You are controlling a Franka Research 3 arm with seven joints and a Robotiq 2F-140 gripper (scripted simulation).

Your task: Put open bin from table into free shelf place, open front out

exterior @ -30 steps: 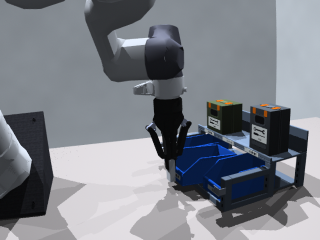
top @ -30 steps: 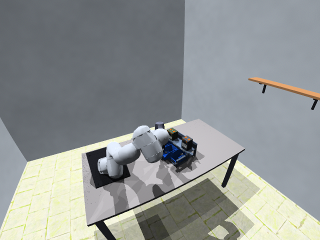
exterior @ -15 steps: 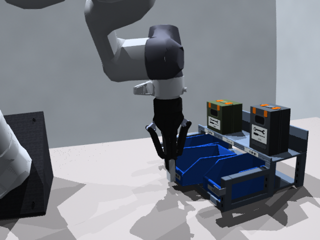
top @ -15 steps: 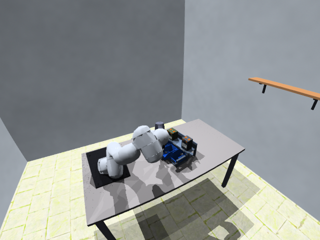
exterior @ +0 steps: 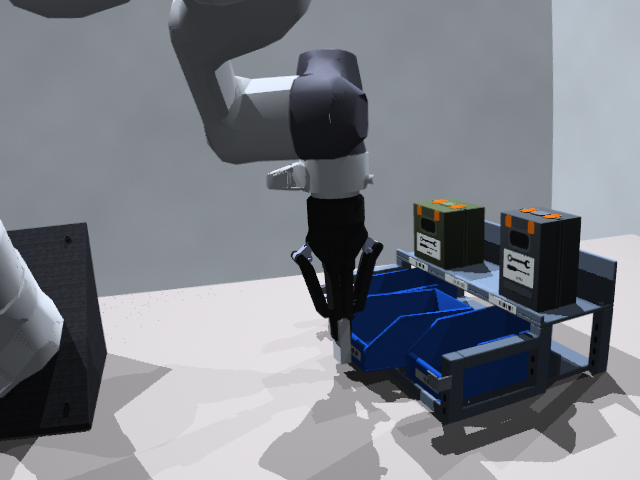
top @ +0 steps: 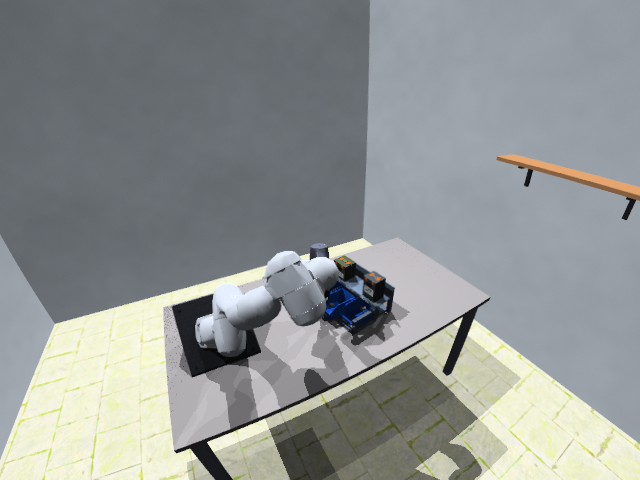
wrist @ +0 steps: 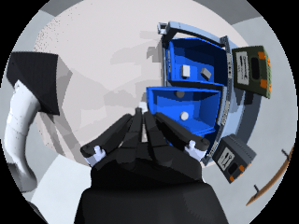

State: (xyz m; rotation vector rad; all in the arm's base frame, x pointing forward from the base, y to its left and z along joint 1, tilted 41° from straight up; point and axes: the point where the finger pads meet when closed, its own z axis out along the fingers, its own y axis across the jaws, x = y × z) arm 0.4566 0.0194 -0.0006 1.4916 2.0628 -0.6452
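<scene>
Right now the shelf floor is 190 mm ahead of my hand, 60 mm to the left of it and 50 mm below it. Also, from my hand: green case 210 mm ahead, 180 mm to the left, 100 mm above; then black box 270 mm ahead, 110 mm above, 40 mm to the right.
</scene>
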